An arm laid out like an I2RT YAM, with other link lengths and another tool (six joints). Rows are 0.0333 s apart.
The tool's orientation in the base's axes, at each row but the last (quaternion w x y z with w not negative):
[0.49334, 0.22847, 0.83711, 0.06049]
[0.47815, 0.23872, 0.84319, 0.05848]
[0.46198, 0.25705, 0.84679, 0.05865]
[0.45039, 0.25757, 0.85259, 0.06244]
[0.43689, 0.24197, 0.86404, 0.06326]
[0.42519, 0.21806, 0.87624, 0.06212]
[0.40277, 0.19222, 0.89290, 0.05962]
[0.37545, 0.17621, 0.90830, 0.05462]
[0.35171, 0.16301, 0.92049, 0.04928]
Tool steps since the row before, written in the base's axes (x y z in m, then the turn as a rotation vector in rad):
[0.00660, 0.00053, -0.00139, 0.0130, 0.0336, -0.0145]
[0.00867, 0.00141, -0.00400, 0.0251, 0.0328, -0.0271]
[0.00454, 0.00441, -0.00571, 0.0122, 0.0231, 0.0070]
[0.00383, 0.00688, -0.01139, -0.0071, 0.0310, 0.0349]
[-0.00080, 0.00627, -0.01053, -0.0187, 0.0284, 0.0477]
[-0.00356, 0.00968, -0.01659, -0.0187, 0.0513, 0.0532]
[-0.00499, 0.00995, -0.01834, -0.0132, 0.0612, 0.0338]
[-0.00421, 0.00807, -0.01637, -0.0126, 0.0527, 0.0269]
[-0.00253, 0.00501, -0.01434, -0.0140, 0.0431, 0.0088]
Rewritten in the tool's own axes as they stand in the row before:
[-0.00135, 0.00215, 0.00627, 0.0211, 0.0293, 0.0143]
[0.00004, 0.00294, 0.00919, 0.0254, 0.0287, 0.0312]
[0.00445, 0.00360, 0.00631, 0.0007, 0.0269, 0.0028]
[0.01002, 0.00352, 0.00888, -0.0070, 0.0357, -0.0300]
[0.01100, 0.00182, 0.00516, -0.0117, 0.0334, -0.0467]
[0.01806, 0.00263, 0.00697, -0.0057, 0.0555, -0.0519]
[0.01967, 0.00288, 0.00807, 0.0084, 0.0612, -0.0354]
[0.01653, 0.00256, 0.00844, 0.0095, 0.0518, -0.0297]
[0.01250, 0.00110, 0.00892, 0.0187, 0.0387, -0.0169]

